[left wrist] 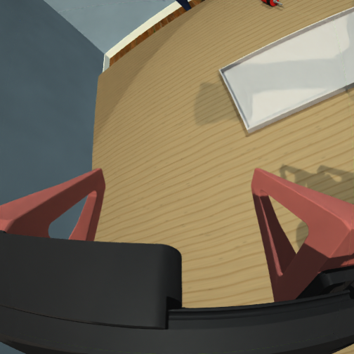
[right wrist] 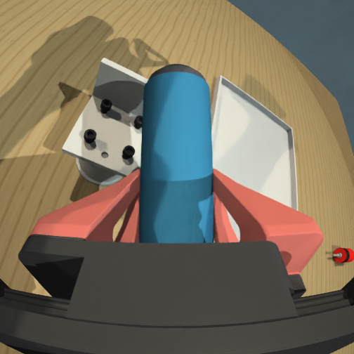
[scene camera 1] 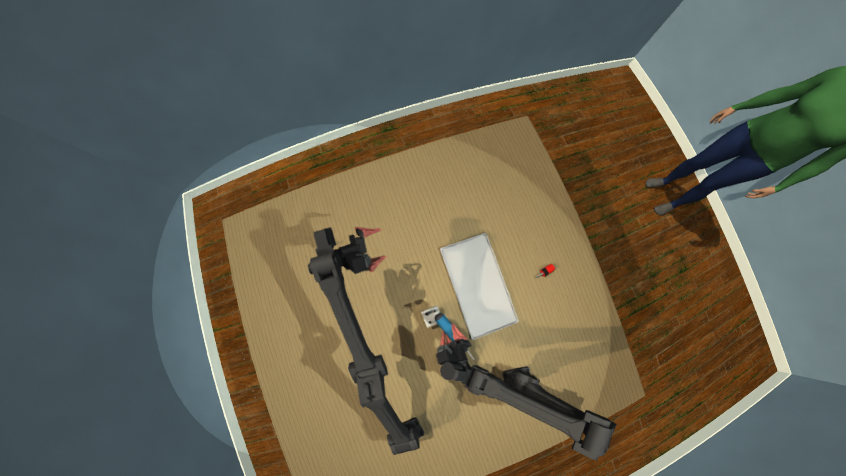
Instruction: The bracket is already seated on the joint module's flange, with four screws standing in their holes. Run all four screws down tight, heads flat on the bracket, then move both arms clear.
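Places are measured from the left arm's base along level axes (x back, y left, z down), in centimetres.
Where they show: left gripper, fingertip midpoint: [scene camera 1: 382,243]; right gripper, fingertip midpoint: [scene camera 1: 448,326]; left arm's base, link origin: [scene camera 1: 407,430]; right arm's base, link origin: [scene camera 1: 516,377].
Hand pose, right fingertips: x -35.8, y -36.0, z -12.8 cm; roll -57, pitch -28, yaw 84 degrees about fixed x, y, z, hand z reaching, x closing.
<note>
Each offset is from my right fingertips to the top centre of the thing. "pt": to the spot under its first point.
The white L-shaped bracket @[dx -7.1, dy +1.9, dz +5.1 cm] [scene camera 1: 434,310] [right wrist: 111,131] sits on the round joint module [right wrist: 92,171]. Four black screws [right wrist: 106,105] [right wrist: 90,135] [right wrist: 128,151] [right wrist: 139,121] stand in it with heads above its face; the last is partly behind the blue tool. My right gripper [scene camera 1: 452,335] [right wrist: 176,177] is shut on a blue cylindrical tool @[pt dx -1.9, dy +1.3, dz -3.4 cm] [scene camera 1: 443,324] [right wrist: 177,125] with a dark end cap, beside the bracket. The tool's tip is hidden in the right wrist view. My left gripper [scene camera 1: 381,244] [left wrist: 177,176] is open and empty, up and left of the bracket in the scene view.
A white tray @[dx -7.5, dy -20.4, dz +11.2 cm] [scene camera 1: 479,284] [left wrist: 295,75] [right wrist: 255,145] lies right of the bracket. A red and black screwdriver @[dx +1.4, dy -49.6, dz +9.4 cm] [scene camera 1: 547,270] [left wrist: 271,2] [right wrist: 343,255] lies beyond it. A person in green [scene camera 1: 786,142] stands at the right of the scene view.
</note>
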